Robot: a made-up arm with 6 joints.
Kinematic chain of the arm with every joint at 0, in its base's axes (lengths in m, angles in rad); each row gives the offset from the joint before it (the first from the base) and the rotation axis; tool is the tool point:
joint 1: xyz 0 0 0.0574 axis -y
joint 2: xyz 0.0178 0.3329 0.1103 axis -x
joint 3: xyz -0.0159 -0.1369 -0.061 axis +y
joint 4: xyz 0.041 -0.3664 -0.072 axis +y
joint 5: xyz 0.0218 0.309 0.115 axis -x
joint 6: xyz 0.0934 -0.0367 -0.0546 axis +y
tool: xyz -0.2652 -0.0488 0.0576
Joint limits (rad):
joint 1: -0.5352..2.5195
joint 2: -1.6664..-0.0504
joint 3: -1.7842..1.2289
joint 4: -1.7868..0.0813
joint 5: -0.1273..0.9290
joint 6: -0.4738..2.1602
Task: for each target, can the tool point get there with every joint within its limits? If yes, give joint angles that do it. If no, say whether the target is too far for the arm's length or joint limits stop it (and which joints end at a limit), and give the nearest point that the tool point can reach.
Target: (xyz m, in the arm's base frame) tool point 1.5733 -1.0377 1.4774
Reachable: no: too far | nearest point 0.3113 0.0212 0.3512 | short by 1.996 m
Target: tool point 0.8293 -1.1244 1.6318
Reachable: no: too far | nearest point 0.1999 0.0204 0.4369 | short by 1.770 m
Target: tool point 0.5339 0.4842 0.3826
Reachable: no: joint limits stop it (at a limit: joint 4, joint 5, joint 6) | nearest point 0.3720 0.4504 0.2840 | short by 0.193 m
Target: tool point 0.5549 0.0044 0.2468
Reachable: no: joint limits stop it (at a limit: joint 1, joint 2, joint 4, joint 6) | nearest point 0.4051 0.0503 0.2031 | short by 0.163 m
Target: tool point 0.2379 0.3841 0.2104
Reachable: yes | joints 1.7508 -0.9098 -1.2598 -1.2561 0.7278 -0.0335
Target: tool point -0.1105 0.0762 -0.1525
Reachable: yes | joints 1.6061 -0.6358 0.6100 -1.4810 0.3428 1.3087
